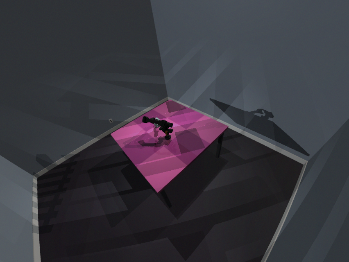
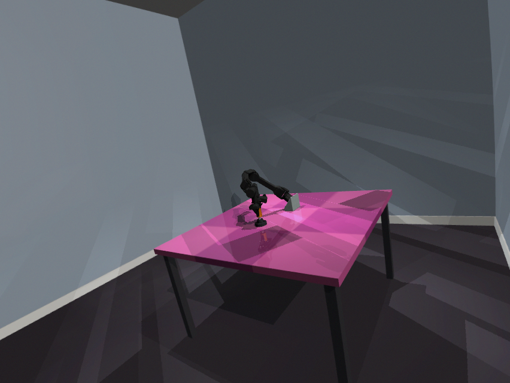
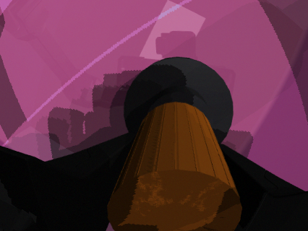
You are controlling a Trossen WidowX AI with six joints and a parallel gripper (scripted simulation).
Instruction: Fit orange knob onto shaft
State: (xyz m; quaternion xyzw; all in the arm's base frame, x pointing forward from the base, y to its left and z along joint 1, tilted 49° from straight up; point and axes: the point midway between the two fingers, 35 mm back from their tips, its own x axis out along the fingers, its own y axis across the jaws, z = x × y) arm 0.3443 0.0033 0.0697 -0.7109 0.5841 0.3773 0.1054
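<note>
My gripper tip is 30 mm below the orange knob. Round my gripper tip: round black pedestal: 40 mm below.
</note>
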